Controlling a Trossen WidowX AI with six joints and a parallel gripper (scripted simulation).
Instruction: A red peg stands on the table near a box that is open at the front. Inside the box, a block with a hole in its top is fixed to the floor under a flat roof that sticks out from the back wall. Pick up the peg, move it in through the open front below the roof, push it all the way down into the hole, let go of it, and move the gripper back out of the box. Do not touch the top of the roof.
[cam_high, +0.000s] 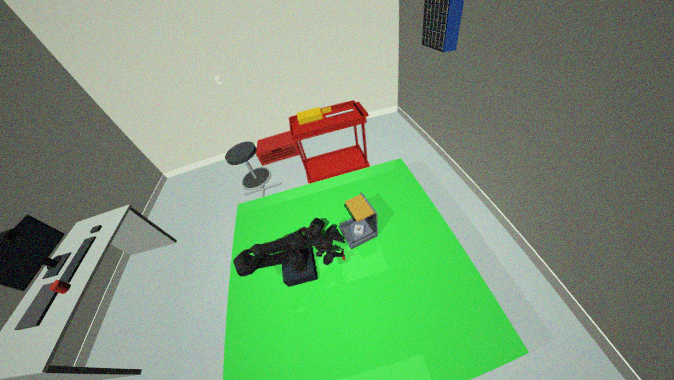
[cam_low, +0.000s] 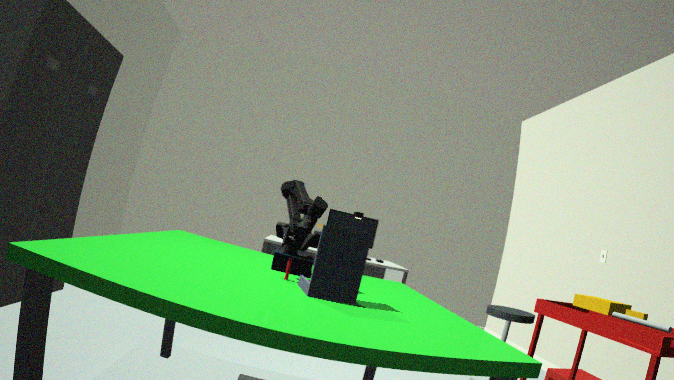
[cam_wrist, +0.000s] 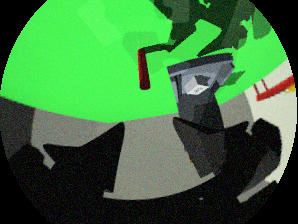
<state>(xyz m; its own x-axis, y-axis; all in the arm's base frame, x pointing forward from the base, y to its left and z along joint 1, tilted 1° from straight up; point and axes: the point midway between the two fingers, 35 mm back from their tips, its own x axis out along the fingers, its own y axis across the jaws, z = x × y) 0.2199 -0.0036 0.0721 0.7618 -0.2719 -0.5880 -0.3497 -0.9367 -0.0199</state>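
Right now my gripper tip is 20 mm past the red peg, 10 mm to the right of it and 80 mm above it. The rest, counted from my gripper tip: orange roof (130 mm ahead, 140 mm to the left, 100 mm above); box floor (110 mm ahead, 140 mm to the left, 120 mm below); back wall (190 mm ahead, 150 mm to the left).
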